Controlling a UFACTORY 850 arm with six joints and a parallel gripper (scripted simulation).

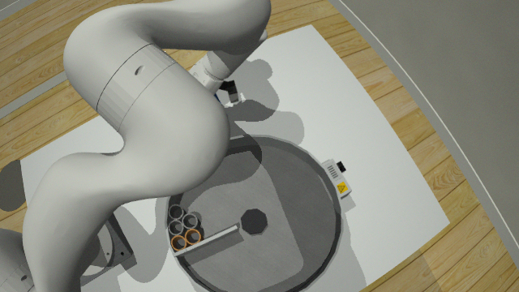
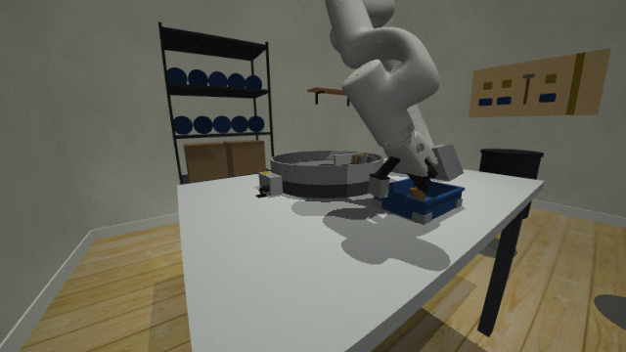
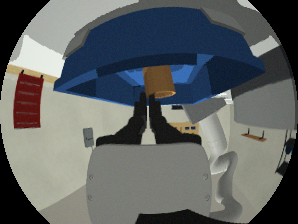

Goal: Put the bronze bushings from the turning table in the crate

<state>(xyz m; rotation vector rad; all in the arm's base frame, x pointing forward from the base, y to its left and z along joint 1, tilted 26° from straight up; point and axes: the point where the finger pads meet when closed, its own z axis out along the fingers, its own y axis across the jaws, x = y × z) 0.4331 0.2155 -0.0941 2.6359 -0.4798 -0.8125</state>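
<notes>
Now: hand 10 mm past the blue crate, 10 mm to the left of it and 40 mm above it. Also, from my hand: grey turning table (10 mm ahead, 380 mm to the right, 10 mm below).
</notes>
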